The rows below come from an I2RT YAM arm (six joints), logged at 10 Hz.
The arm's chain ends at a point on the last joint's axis. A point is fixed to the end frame.
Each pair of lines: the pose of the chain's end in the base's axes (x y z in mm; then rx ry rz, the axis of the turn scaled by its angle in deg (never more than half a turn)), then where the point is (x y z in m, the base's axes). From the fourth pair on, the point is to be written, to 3 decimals.
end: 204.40, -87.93, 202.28, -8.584, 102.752, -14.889
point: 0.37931 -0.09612 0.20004
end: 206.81, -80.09, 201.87, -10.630, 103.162, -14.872
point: 0.38183 -0.08429 0.19764
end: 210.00, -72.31, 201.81, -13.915, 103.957, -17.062
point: 0.38493 -0.07409 0.19383
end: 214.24, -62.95, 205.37, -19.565, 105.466, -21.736
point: 0.389 -0.063 0.190
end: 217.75, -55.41, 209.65, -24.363, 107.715, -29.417
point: 0.391 -0.062 0.185
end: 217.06, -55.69, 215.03, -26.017, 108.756, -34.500
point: 0.389 -0.070 0.187
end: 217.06, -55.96, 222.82, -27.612, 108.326, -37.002
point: 0.389 -0.071 0.195
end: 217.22, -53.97, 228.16, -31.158, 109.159, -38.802
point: 0.389 -0.068 0.195
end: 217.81, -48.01, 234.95, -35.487, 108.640, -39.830
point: 0.389 -0.057 0.199
